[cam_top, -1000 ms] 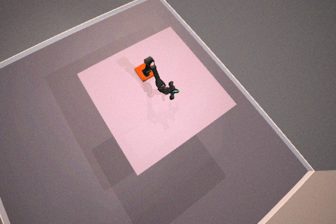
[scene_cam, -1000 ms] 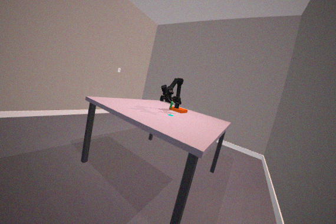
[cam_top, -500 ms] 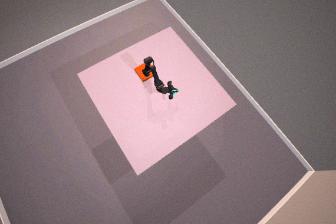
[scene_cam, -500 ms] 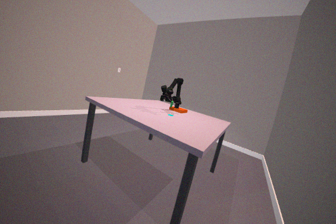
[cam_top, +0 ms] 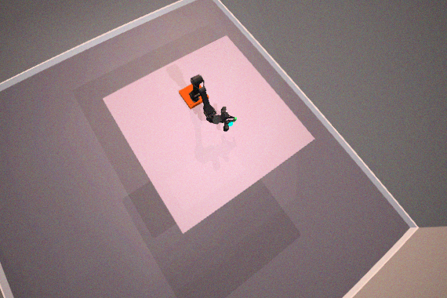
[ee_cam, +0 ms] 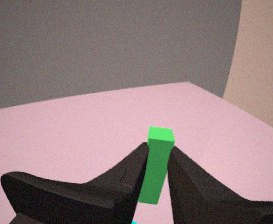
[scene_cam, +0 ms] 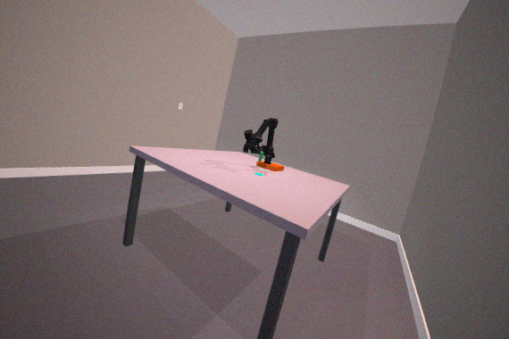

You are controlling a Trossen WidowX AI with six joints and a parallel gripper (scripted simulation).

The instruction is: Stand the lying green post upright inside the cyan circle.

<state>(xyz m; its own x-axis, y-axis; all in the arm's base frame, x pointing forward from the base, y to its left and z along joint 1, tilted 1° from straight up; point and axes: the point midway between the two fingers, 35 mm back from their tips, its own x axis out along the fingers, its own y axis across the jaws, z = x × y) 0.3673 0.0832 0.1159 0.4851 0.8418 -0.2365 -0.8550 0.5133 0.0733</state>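
The cyan circle is 15 cm below my gripper tip, 4 cm behind it and 1 cm to the right of it. From my gripper tip the other things lie so: green post: 2 cm below.
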